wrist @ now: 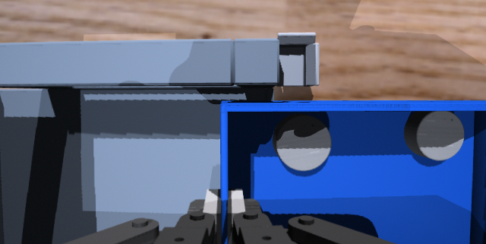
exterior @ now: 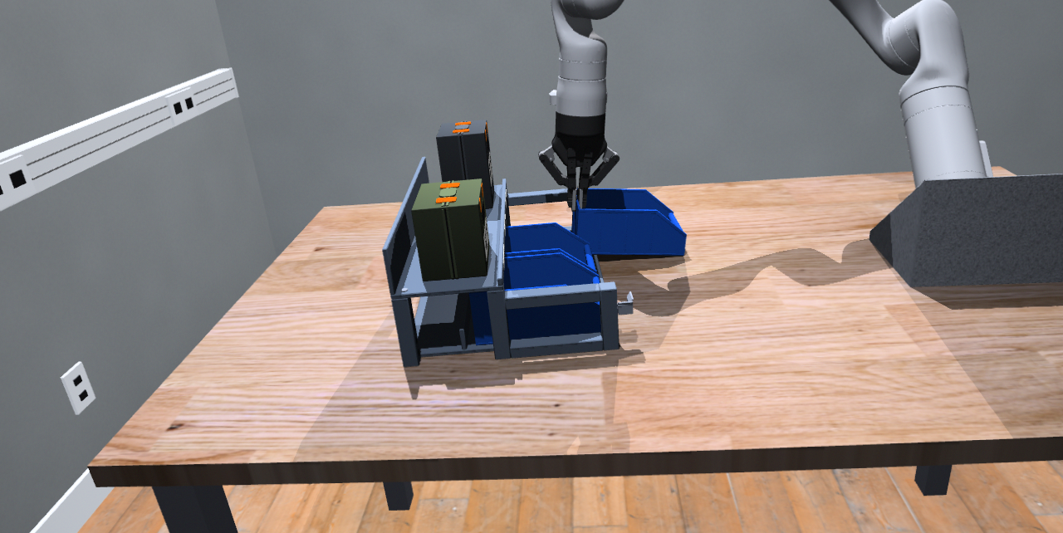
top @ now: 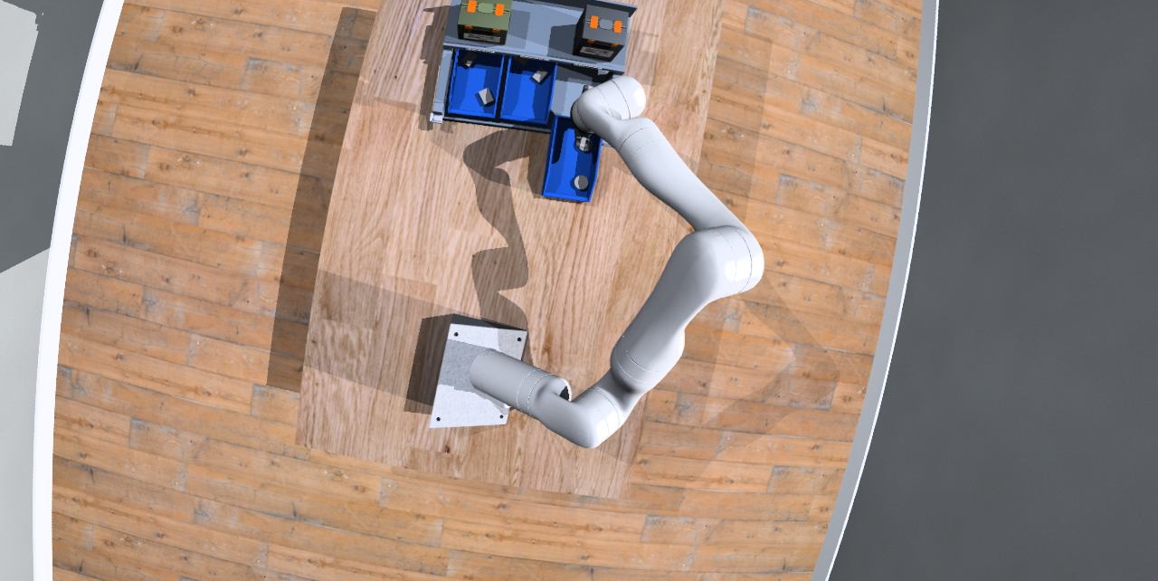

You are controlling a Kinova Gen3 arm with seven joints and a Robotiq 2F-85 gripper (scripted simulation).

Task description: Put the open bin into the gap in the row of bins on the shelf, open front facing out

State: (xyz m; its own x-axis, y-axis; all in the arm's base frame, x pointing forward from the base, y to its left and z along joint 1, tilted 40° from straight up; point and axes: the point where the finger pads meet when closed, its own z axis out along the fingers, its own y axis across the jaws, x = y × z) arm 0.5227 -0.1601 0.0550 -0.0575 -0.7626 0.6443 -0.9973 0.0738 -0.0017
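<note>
Right now the round grey part is 4 cm behind my hand, 2 cm to the right of it and 7 cm below it. Round my hand: green box: 18 cm ahead, 21 cm to the left, 6 cm above; then dark box: 17 cm ahead, 2 cm to the right, 7 cm above; then shelf: 11 cm ahead, 11 cm to the left, 3 cm below.
</note>
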